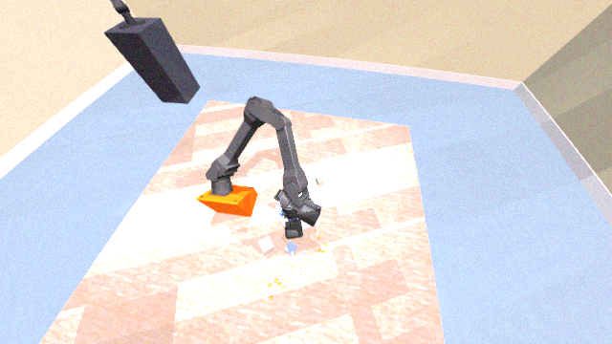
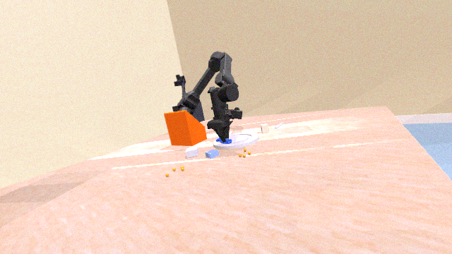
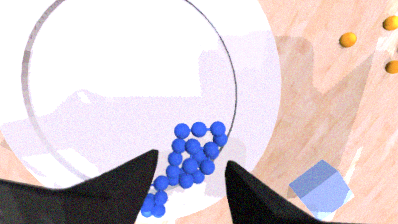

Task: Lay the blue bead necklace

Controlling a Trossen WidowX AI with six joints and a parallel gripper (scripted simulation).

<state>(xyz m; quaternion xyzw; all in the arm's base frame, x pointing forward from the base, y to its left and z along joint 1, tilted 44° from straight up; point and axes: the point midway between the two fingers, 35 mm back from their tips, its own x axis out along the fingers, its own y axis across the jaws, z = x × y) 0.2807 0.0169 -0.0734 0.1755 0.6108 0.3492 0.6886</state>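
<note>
Now: the round white bead board 50 mm to the left of my gripper tip, 10 mm below it and 10 mm ahead of it. From my gripper tip the other things lie so: white block (110 mm to the right, 90 mm behind, 10 mm below); light blue cube (120 mm to the right, 10 mm below, 10 mm ahead); beige cube (190 mm to the left, 100 mm ahead).
</note>
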